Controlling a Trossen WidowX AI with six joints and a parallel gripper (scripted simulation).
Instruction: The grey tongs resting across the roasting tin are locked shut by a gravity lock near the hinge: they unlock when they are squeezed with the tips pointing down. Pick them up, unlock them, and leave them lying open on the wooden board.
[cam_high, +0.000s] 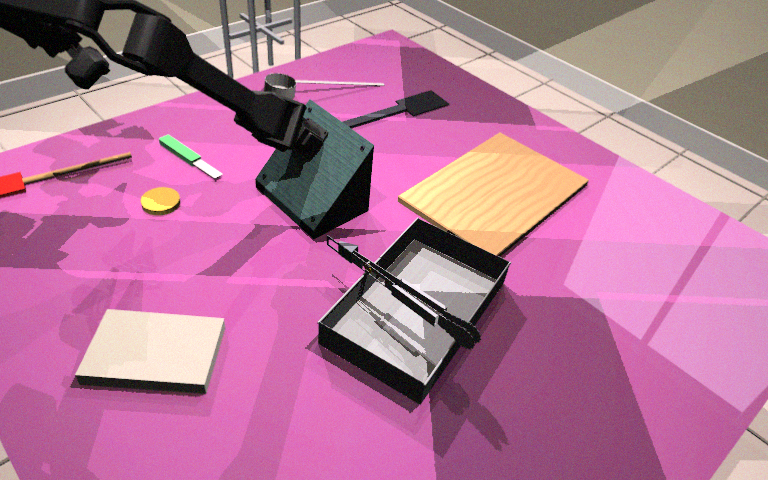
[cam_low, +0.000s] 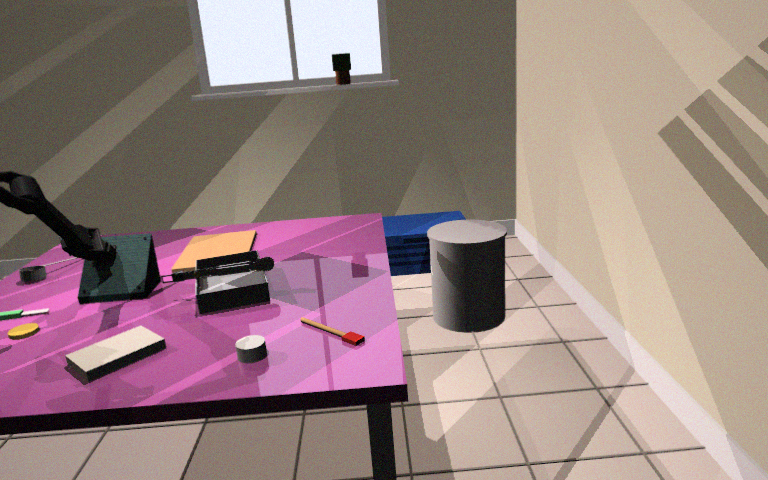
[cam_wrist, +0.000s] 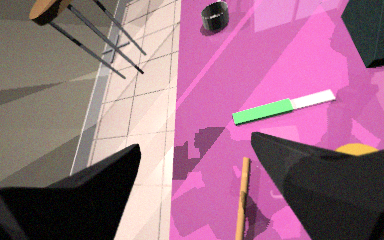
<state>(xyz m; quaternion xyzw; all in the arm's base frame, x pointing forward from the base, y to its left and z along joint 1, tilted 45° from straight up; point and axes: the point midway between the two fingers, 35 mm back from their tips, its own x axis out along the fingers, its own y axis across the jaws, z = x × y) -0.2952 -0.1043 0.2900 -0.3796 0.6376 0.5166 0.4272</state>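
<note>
Now: the roasting tin 690 mm ahead of my gripper tip, 200 mm to the left of it and 200 mm below it. Round my gripper tip: black spatula 200 mm ahead, 600 mm to the left, 220 mm below; then green-handled tool 110 mm ahead, 110 mm to the left, 210 mm below; then cream slab 500 mm ahead, 180 mm to the right, 210 mm below.
</note>
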